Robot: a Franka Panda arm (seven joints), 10 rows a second.
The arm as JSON. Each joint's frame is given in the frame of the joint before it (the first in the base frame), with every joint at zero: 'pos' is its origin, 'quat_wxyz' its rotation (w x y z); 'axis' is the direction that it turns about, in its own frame. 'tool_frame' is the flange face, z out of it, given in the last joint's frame.
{
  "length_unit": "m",
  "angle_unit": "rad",
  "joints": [
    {
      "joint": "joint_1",
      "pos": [
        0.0,
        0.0,
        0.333
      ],
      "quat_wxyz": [
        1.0,
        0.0,
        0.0,
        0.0
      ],
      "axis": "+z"
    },
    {
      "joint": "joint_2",
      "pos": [
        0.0,
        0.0,
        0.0
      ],
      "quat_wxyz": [
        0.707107,
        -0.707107,
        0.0,
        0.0
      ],
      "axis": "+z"
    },
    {
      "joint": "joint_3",
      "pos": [
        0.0,
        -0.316,
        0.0
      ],
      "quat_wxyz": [
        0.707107,
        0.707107,
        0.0,
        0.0
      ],
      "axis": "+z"
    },
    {
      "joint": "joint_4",
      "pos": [
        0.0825,
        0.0,
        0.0
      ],
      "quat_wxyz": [
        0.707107,
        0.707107,
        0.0,
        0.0
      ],
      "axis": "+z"
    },
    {
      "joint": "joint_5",
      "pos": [
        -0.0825,
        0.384,
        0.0
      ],
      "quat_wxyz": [
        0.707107,
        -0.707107,
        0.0,
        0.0
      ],
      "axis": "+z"
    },
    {
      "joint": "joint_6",
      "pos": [
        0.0,
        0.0,
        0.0
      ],
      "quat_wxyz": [
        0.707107,
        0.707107,
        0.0,
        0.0
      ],
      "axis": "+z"
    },
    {
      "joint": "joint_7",
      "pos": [
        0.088,
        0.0,
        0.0
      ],
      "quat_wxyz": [
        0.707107,
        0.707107,
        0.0,
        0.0
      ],
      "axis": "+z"
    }
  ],
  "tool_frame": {
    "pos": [
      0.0,
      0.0,
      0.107
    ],
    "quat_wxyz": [
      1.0,
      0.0,
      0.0,
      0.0
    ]
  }
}
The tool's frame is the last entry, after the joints.
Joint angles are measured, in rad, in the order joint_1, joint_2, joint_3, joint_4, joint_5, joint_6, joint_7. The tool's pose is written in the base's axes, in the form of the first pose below.
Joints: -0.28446 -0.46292 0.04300 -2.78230 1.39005 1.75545 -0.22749
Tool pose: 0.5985 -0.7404 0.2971 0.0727 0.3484 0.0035 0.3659
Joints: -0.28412 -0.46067 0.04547 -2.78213 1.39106 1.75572 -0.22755
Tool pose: 0.5982 -0.7406 0.2971 0.0740 0.3486 0.0043 0.3652
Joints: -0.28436 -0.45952 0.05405 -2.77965 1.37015 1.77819 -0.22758
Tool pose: 0.5847 -0.7515 0.2970 0.0716 0.3492 0.0041 0.3631
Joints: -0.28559 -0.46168 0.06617 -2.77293 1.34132 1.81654 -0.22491
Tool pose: 0.5645 -0.7673 0.2978 0.0631 0.3513 0.0024 0.3629
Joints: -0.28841 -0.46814 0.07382 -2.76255 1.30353 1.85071 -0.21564
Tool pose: 0.5433 -0.7832 0.2976 0.0537 0.3537 -0.0012 0.3658
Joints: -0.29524 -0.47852 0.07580 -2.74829 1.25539 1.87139 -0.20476
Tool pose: 0.5231 -0.7988 0.2938 0.0444 0.3559 -0.0068 0.3721
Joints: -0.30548 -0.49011 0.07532 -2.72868 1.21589 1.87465 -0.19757
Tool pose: 0.5102 -0.8102 0.2864 0.0346 0.3587 -0.0124 0.3822
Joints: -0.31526 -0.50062 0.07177 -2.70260 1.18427 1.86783 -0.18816
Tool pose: 0.5024 -0.8181 0.2788 0.0250 0.3627 -0.0180 0.3955
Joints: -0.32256 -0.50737 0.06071 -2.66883 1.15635 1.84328 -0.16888
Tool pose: 0.5007 -0.8214 0.2724 0.0213 0.3670 -0.0236 0.4117
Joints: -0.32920 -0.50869 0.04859 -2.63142 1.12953 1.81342 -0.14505
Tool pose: 0.4997 -0.8235 0.2677 0.0213 0.3715 -0.0292 0.4277
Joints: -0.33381 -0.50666 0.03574 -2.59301 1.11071 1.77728 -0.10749
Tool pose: 0.5021 -0.8216 0.2687 0.0276 0.3756 -0.0339 0.4436
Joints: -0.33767 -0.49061 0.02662 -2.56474 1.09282 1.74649 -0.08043
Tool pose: 0.5024 -0.8199 0.2714 0.0406 0.3793 -0.0377 0.4495
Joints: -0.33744 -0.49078 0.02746 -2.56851 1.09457 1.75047 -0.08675
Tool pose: 0.5023 -0.8204 0.2705 0.0390 0.3790 -0.0375 0.4480
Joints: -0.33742 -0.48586 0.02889 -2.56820 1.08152 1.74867 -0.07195
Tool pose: 0.4969 -0.8216 0.2753 0.0474 0.3789 -0.0373 0.4453
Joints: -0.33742 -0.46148 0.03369 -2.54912 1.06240 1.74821 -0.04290
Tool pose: 0.4879 -0.8230 0.2844 0.0604 0.3844 -0.0380 0.4432
